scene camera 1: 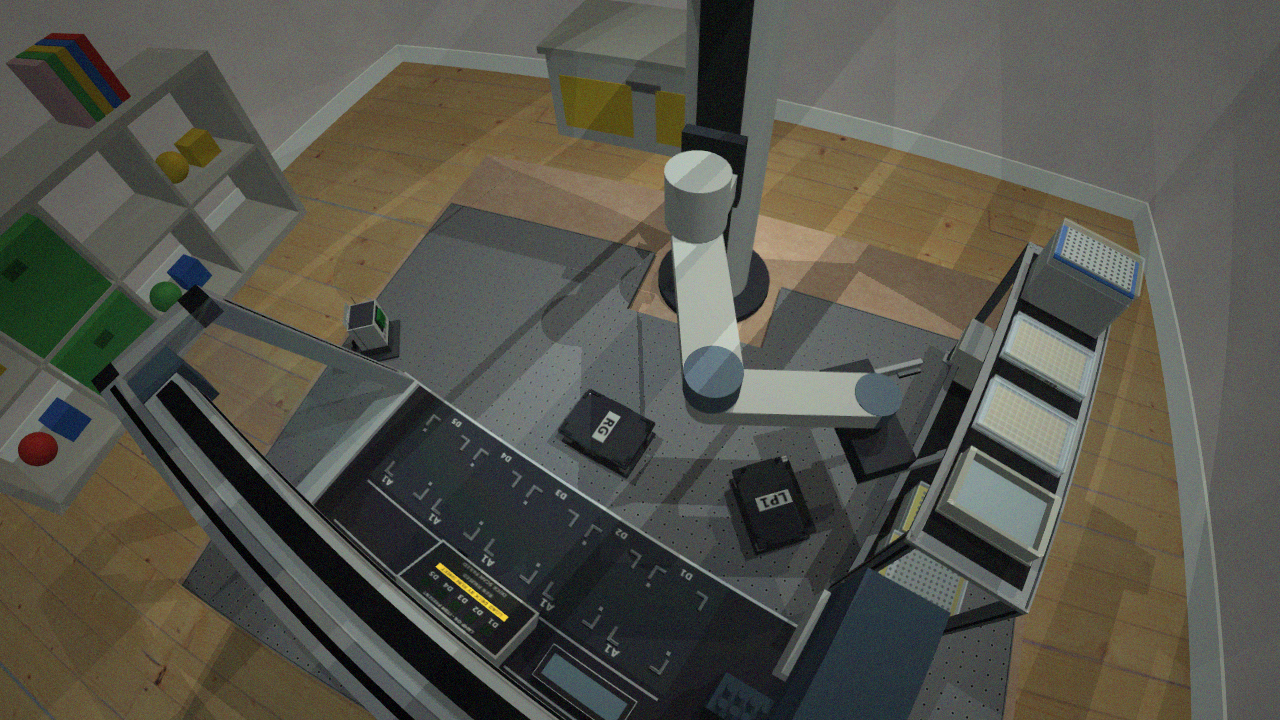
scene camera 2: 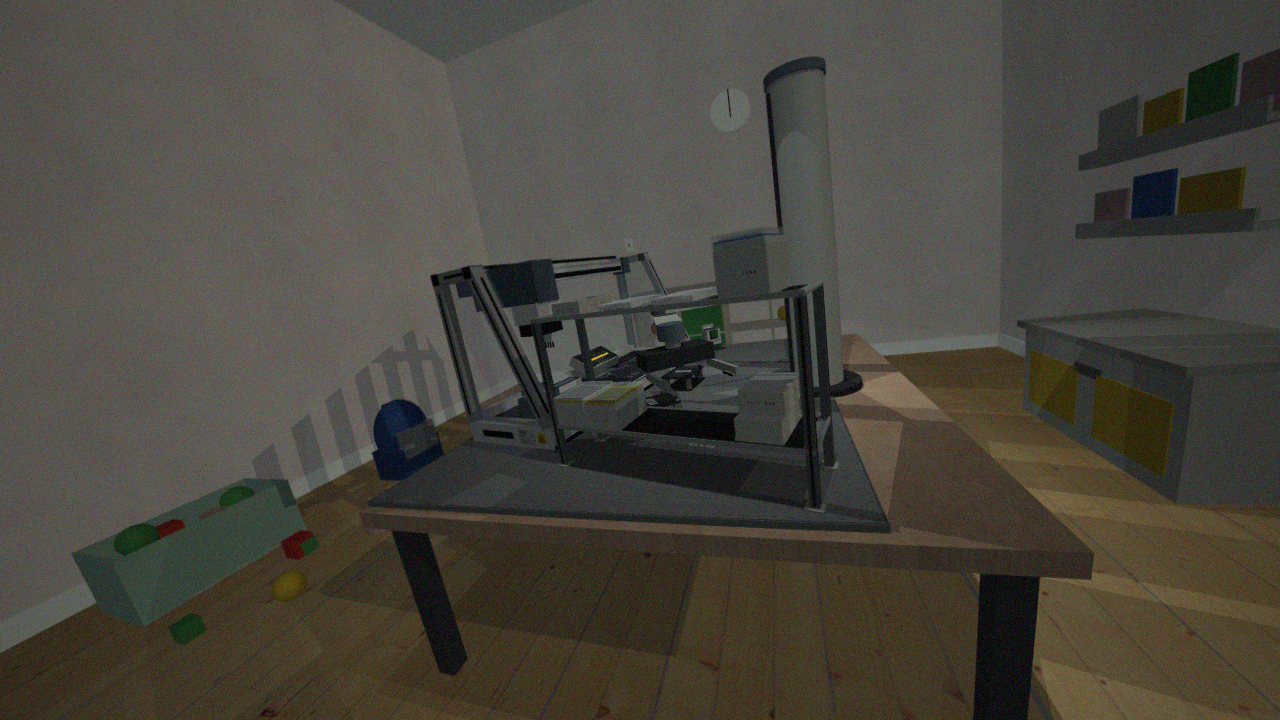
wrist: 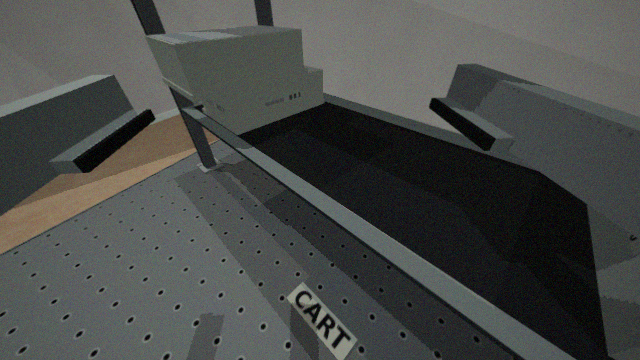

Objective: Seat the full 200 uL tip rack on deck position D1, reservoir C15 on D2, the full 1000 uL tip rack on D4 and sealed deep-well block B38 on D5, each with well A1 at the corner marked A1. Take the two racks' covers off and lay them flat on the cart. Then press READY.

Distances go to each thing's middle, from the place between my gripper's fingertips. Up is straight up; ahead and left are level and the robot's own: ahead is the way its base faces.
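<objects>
CART label [wrist: 325, 324]: my hand 30 mm short of it, 30 mm to the left of it, 170 mm above it. Pale reservoir [scene camera 1: 997, 504]: 240 mm ahead of my hand, 10 mm to the left, 200 mm above. Nearest to my hand of the things named here, going by their middles: CART label.
</objects>
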